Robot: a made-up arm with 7 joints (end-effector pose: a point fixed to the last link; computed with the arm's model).
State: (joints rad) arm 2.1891 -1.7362 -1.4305 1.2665 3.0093 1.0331 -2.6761
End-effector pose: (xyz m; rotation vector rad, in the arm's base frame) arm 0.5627 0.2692 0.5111 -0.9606 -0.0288 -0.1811
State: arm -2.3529 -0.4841 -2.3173 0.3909 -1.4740 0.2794 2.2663
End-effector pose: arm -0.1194 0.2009 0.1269 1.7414 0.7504 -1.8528
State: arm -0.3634 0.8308 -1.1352 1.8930 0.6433 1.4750 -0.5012
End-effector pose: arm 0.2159 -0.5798 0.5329 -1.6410 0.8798 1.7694
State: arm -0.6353 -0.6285 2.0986 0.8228 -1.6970 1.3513 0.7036
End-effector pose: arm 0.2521 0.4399 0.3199 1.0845 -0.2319 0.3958
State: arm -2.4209 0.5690 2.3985 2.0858 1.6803 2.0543 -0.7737
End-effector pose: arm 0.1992 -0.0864 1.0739 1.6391 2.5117 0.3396
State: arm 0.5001 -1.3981 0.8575 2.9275 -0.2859 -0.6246 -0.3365
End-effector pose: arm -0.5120 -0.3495 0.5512 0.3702 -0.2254 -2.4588
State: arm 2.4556 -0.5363 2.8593 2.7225 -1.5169 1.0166 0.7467
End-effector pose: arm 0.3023 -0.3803 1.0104 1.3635 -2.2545 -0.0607
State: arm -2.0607 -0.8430 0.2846 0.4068 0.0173 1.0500 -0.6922
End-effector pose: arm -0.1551 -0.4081 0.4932 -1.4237 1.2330 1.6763
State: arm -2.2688 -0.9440 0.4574 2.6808 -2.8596 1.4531 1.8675
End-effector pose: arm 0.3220 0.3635 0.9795 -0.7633 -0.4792 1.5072
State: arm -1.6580 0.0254 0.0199 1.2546 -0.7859 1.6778 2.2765
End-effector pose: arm -0.1066 -0.4551 0.4946 0.7012 2.3947 -0.4168
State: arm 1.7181 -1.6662 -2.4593 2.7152 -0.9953 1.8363 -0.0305
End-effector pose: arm 0.1159 -0.5476 0.1808 -0.8193 0.7124 2.0466
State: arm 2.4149 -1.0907 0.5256 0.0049 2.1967 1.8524 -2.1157
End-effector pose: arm -0.3524 0.1249 0.4763 1.4472 -2.5156 0.0250
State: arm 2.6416 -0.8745 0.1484 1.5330 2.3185 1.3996 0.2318
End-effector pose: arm -0.1935 -0.0336 1.0721 -2.0076 1.4592 -1.3331
